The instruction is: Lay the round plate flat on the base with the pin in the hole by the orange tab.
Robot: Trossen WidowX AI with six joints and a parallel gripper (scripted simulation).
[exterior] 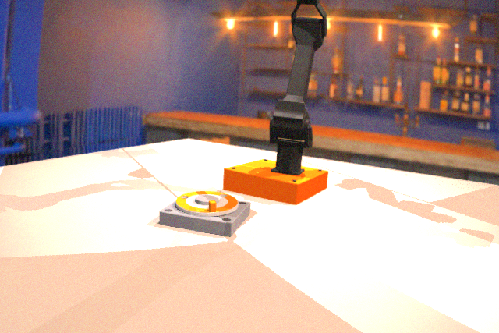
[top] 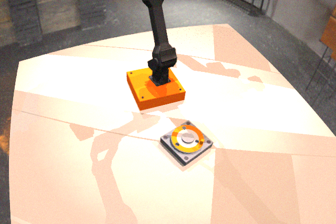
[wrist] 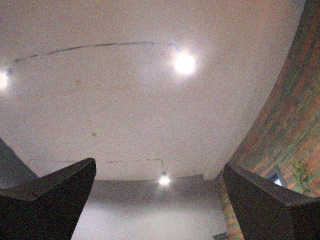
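Now: gripper tip 71 cm above the grey square base, 5 cm to the left of it and 4 cm short of it.
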